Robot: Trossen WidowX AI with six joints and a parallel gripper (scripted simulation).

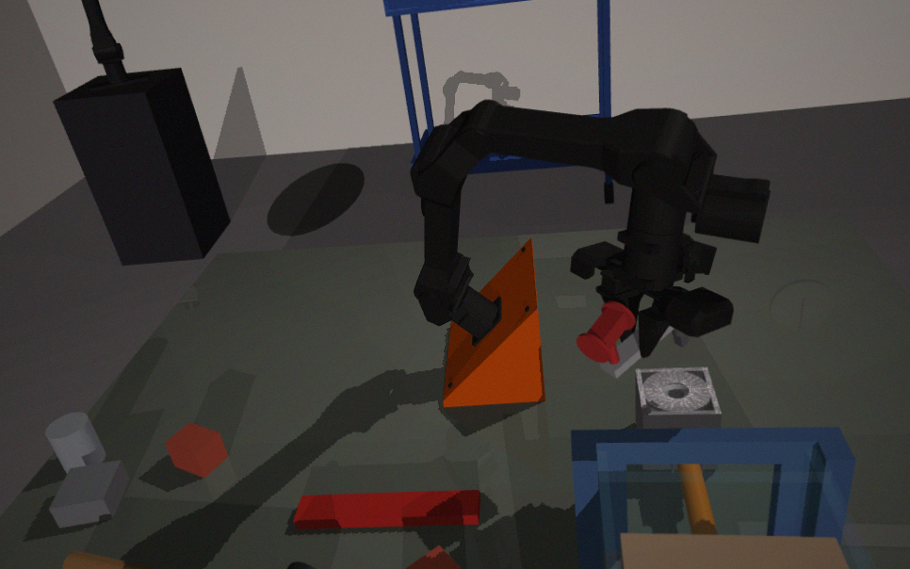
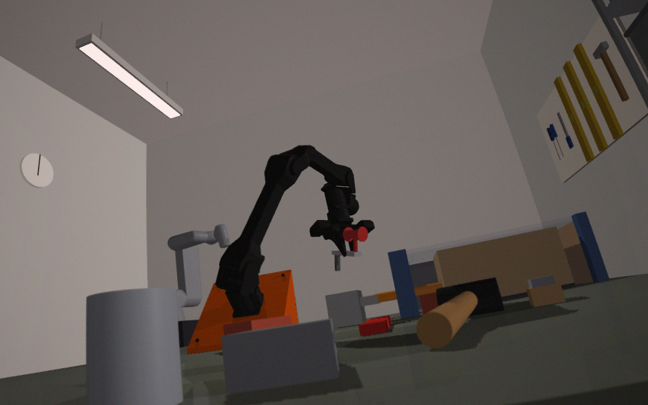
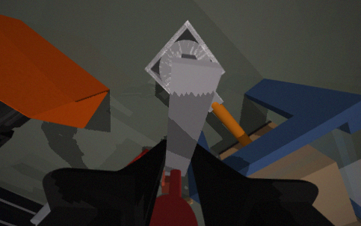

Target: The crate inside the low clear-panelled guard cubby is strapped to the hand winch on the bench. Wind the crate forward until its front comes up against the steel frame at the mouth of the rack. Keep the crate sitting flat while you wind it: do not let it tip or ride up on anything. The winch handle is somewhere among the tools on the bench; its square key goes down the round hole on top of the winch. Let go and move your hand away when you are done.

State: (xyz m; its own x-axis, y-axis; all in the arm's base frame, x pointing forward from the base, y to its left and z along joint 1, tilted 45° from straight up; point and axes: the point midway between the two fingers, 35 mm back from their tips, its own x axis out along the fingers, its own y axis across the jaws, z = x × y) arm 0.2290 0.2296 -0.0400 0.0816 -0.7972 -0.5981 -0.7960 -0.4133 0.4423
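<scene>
My gripper tip is 20 mm below the grey crank arm. The rest, counted from my gripper tip: frame 120 mm ahead, 80 mm below, 50 mm to the left; grey winch 150 mm below, 50 mm to the left, 50 mm behind; red knob 40 mm above, 30 mm to the right, 30 mm ahead.
</scene>
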